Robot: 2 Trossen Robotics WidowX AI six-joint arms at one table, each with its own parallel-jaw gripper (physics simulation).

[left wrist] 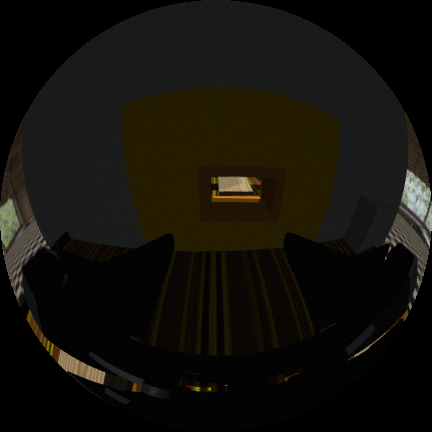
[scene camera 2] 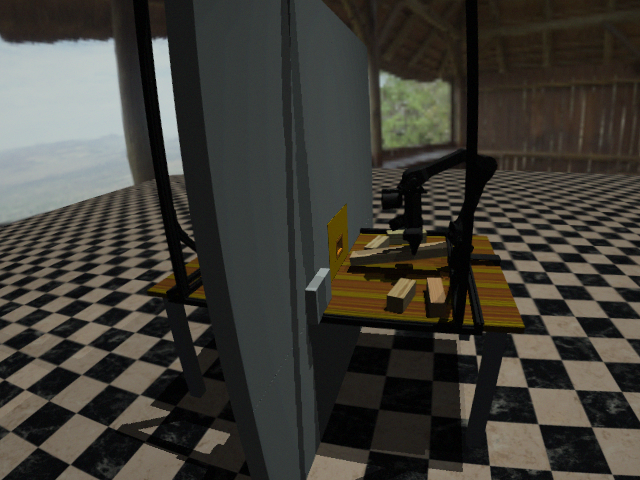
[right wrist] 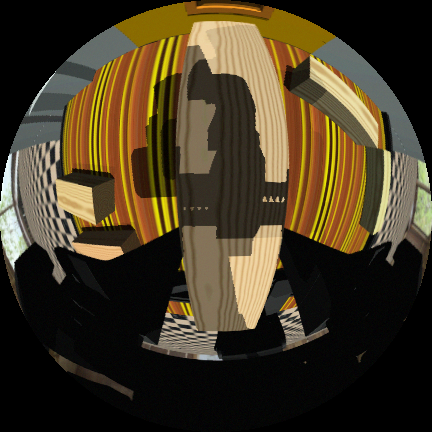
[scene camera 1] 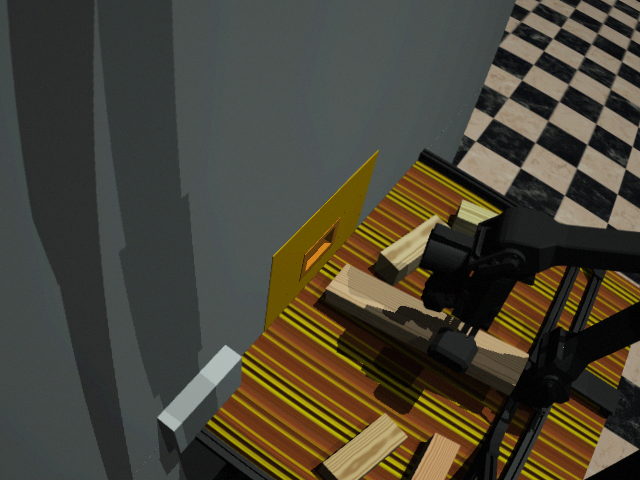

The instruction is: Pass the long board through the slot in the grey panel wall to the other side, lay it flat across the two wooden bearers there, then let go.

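Frame: origin at the left arm's base, x ahead, y left, z up, level; millimetres.
Seen in the pictures: left gripper, fingertip midpoint: (left wrist: 230, 239); right gripper, fingertip midpoint: (scene camera 2: 414, 251) (right wrist: 230, 232); right arm's base, origin of the base link: (scene camera 1: 535, 392).
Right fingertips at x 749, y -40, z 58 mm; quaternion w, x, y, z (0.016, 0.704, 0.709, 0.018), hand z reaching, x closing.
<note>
Offsets run from my right fingertips to a thing's top centre. "pt": to the spot under its first point. Level surfaces: height alone.
The long board (scene camera 1: 375, 297) (scene camera 2: 385, 253) (right wrist: 231, 120) is pale wood and hangs a little above the striped table @[77 mm down] (scene camera 1: 294, 381) (scene camera 2: 366, 295). My right gripper (scene camera 1: 456, 330) (scene camera 2: 413, 245) (right wrist: 230, 232) is shut on it near its rear end. The board's front end points at the slot @[pt 272 mm back, 15 mm left, 14 mm down] (scene camera 1: 318, 250) (scene camera 2: 339, 248) (right wrist: 225, 7) in the yellow plate @[pt 266 mm back, 66 mm left, 72 mm up] (scene camera 1: 347, 200) (left wrist: 160, 160) of the grey wall (scene camera 1: 270, 95) (scene camera 2: 247, 190) and stops just short of it. My left gripper (left wrist: 230, 239) is open and empty on the other side, facing the slot's frame @[292 mm back, 4 mm left, 14 mm down] (left wrist: 241, 215). The board's end @[pt 198 mm back, 0 mm left, 18 mm down] (left wrist: 233, 184) shows through it.
Loose wooden blocks lie on the right arm's side: two beyond the board @[152 mm back, 158 mm left, 27 mm down] (scene camera 1: 409, 250) @[45 mm back, 307 mm left, 30 mm down] (scene camera 1: 472, 211) and two near the front edge @[pt 24 mm back, 219 mm right, 30 mm down] (scene camera 1: 366, 450) @[pt 66 mm ahead, 169 mm right, 33 mm down] (scene camera 1: 434, 457) (scene camera 2: 401, 294) (scene camera 2: 435, 291). A grey block @[pt 244 mm back, 313 mm right, 23 mm up] (scene camera 1: 199, 395) (scene camera 2: 318, 290) sticks out of the wall. A wooden piece (left wrist: 80, 367) shows under the left gripper.
</note>
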